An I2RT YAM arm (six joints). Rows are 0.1 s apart.
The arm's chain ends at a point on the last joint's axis. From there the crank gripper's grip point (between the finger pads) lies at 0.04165 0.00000 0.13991 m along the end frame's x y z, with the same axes.
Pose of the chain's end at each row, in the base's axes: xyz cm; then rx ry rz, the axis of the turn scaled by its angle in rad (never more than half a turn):
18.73 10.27 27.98 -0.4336 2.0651 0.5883
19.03 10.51 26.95 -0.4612 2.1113 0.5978
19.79 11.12 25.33 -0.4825 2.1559 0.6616
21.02 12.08 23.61 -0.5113 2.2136 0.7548
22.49 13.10 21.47 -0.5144 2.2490 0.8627
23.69 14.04 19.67 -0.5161 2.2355 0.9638
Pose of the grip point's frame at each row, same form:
26.13 17.81 17.90 -0.4336 2.0651 0.5883
25.79 18.02 16.42 -0.4612 2.1113 0.5978
25.60 19.09 14.56 -0.4825 2.1559 0.6616
25.46 20.65 12.66 -0.5113 2.2136 0.7548
25.77 22.39 10.70 -0.5144 2.2490 0.8627
26.32 24.12 9.45 -0.5161 2.2355 0.9638

